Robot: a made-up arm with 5 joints.
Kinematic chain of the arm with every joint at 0, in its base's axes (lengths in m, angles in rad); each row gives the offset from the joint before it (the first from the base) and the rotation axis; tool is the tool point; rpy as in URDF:
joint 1: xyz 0 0 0.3 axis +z
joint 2: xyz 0 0 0 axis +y
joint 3: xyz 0.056 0 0.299 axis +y
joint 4: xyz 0.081 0 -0.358 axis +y
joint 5: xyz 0.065 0 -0.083 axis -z
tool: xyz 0 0 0 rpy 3.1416 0 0
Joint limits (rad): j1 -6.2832..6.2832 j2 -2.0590..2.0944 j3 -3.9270..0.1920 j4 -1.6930..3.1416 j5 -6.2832..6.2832
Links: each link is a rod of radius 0.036 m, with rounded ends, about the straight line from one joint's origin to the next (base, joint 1, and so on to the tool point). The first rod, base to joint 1, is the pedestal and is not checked.
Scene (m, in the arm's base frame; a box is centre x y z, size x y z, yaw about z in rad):
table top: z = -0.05
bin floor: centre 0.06 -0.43 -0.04 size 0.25 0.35 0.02 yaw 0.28
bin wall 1: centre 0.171 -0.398 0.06 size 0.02 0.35 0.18 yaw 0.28
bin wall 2: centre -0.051 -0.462 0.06 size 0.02 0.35 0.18 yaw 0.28
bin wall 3: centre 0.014 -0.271 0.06 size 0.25 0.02 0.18 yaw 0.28
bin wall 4: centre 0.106 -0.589 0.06 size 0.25 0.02 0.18 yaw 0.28
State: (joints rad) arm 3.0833 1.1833 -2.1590 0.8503 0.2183
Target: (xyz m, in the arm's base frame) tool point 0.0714 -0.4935 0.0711
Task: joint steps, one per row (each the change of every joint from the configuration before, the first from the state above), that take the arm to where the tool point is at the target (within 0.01 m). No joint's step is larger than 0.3 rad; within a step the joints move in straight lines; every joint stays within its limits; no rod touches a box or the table.
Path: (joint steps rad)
1: 0.2955 -0.1261 0.1540 0.0892 0.0000
2: 0.2954 -0.1261 0.1541 0.0892 0.0000
3: 0.2955 -0.1260 0.1540 0.0892 0.0000
4: 0.2954 -0.1261 0.1541 0.0892 0.0000
5: 0.2955 -0.1261 0.1540 0.0892 0.0000
6: 0.2955 -0.1261 0.1541 0.0892 0.0000
7: 0.0000 0.2180 -0.0634 -0.0766 0.0000
8: 0.0000 0.2179 -0.0634 -0.0767 0.0000

